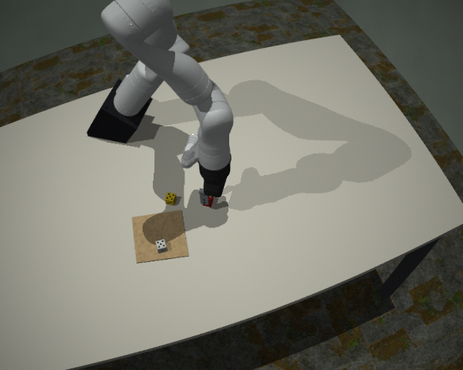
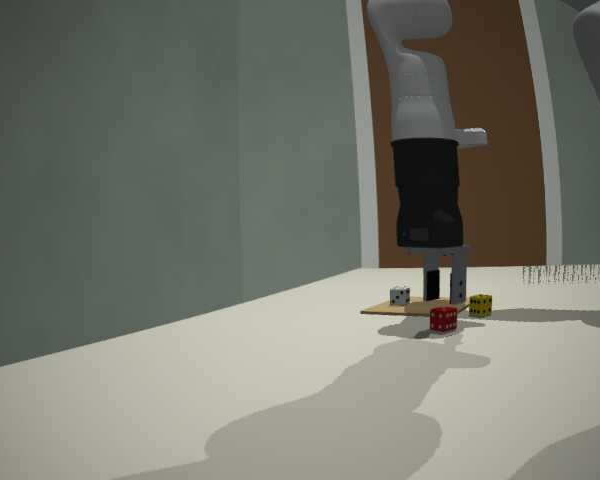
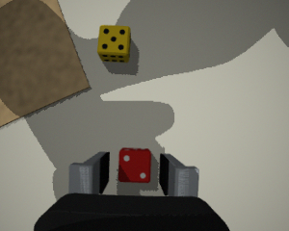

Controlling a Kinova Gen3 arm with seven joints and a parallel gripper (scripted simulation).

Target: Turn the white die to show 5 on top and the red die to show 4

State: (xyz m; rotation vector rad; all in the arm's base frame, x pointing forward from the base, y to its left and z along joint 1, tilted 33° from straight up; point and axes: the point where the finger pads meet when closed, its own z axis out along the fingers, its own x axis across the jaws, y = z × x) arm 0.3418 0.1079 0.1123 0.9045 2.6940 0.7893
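Right now my hand is 40 mm above the red die. Round my hand: white die (100 mm ahead, 160 mm to the right, 30 mm below); then brown mat (60 mm ahead, 150 mm to the right, 50 mm below); then yellow die (40 mm behind, 90 mm to the right, 40 mm below).
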